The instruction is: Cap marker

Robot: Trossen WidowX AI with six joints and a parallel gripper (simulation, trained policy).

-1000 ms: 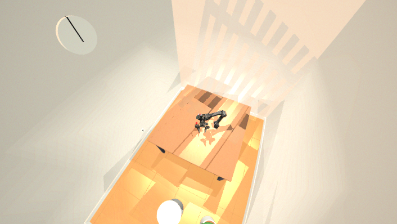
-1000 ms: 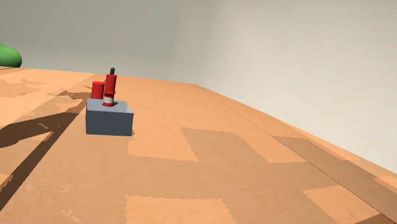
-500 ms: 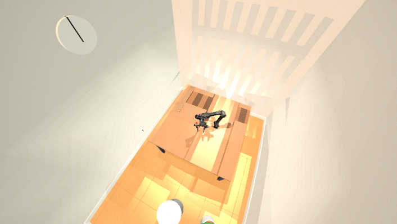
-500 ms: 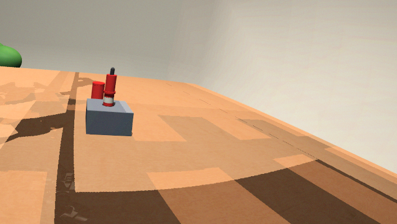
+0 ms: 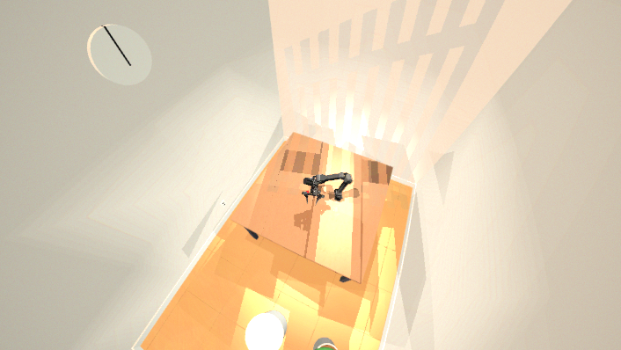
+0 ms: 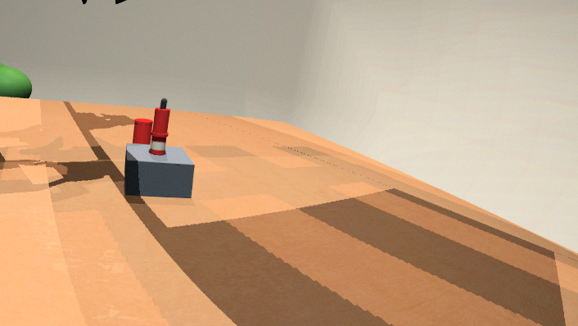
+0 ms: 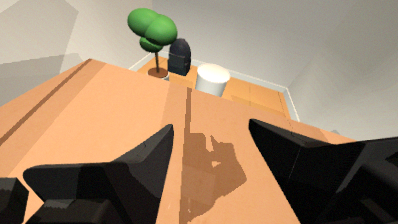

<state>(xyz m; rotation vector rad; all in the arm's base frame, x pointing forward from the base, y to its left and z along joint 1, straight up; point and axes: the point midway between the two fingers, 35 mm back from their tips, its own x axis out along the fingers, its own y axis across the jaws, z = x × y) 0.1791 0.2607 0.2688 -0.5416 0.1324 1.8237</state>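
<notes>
Now: the red cap 13 cm ahead of my gripper tip, 20 cm to the right of it and 23 cm below it. From my gripper tip the other things lie so: grey holder block 14 cm ahead, 35 cm to the right, 24 cm below.
</notes>
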